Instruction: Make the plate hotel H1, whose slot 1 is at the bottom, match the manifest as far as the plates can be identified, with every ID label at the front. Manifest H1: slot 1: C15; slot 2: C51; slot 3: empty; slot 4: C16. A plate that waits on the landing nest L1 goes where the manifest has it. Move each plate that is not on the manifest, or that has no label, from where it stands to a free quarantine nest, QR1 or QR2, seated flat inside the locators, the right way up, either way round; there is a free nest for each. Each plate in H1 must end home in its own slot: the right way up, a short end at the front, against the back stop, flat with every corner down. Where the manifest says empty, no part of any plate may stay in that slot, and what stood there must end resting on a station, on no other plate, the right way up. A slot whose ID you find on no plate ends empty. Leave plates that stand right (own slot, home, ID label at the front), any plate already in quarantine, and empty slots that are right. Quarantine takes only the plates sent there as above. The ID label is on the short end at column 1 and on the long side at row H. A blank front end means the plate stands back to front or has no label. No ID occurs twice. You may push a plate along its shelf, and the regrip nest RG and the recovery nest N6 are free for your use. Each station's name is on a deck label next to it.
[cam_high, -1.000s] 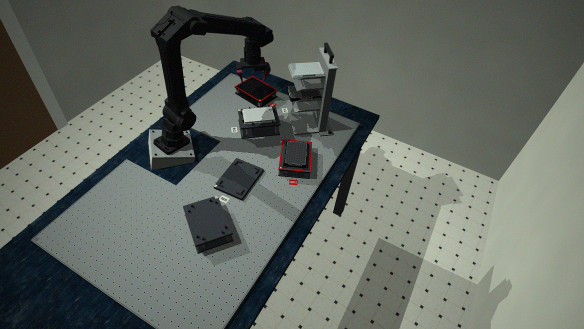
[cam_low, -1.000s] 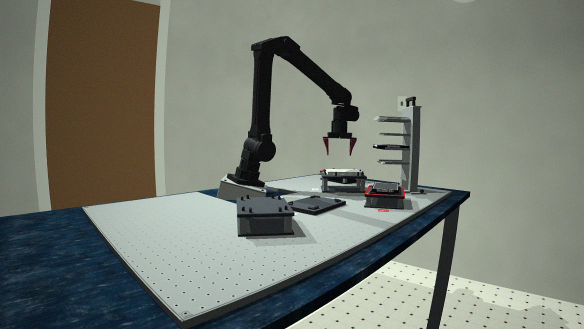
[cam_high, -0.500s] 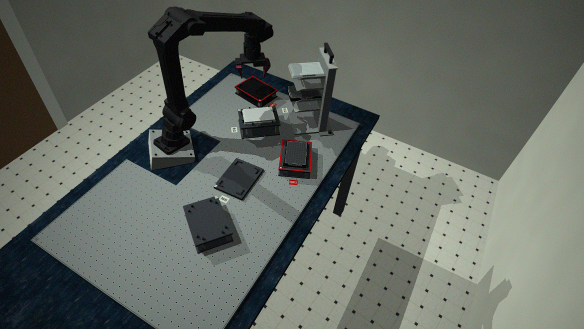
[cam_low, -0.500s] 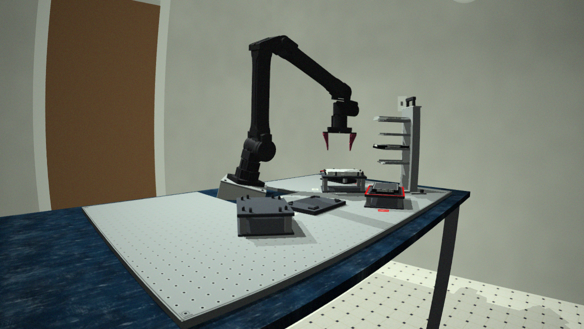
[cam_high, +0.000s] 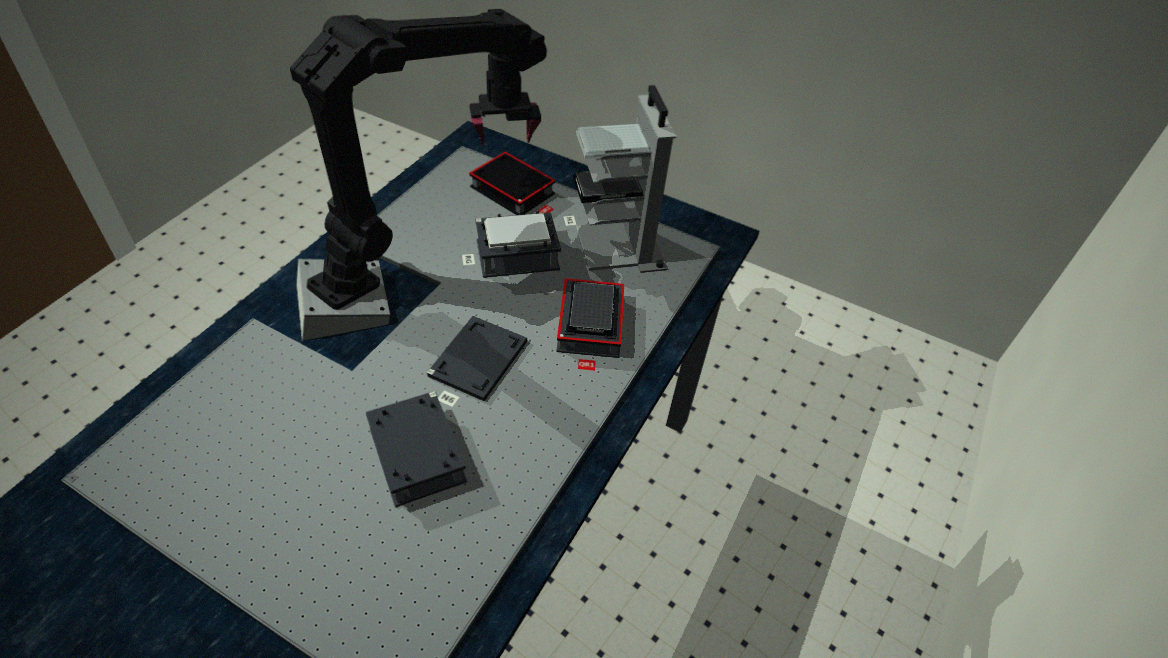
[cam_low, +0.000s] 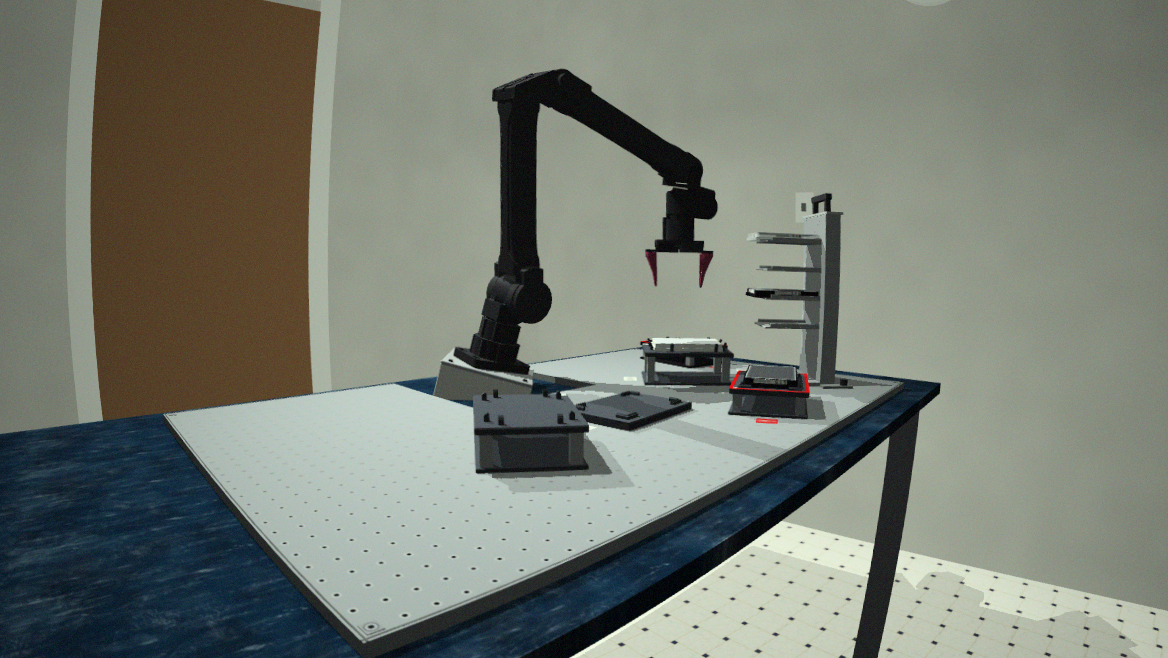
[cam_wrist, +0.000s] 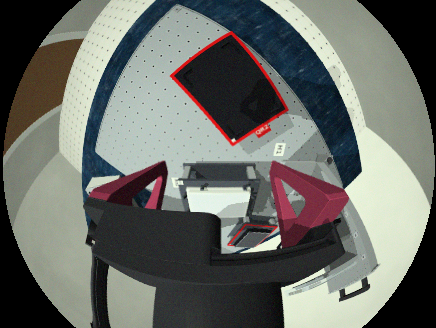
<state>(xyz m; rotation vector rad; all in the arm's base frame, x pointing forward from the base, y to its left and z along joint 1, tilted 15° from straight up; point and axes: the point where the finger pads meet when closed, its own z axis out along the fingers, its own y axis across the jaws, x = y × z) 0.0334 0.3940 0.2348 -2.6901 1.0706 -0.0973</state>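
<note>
Now: hand 13 cm short of the raised regrip nest RG, 12 cm to the left of it and 12 cm above it. The rest, counted from my hand: quarantine nest QR1 (37 cm ahead, 18 cm to the right, 14 cm below); then plate hotel H1 (31 cm ahead, 8 cm to the left, 2 cm below); then quarantine nest QR2 (2 cm behind, 5 cm to the left, 14 cm below).
</note>
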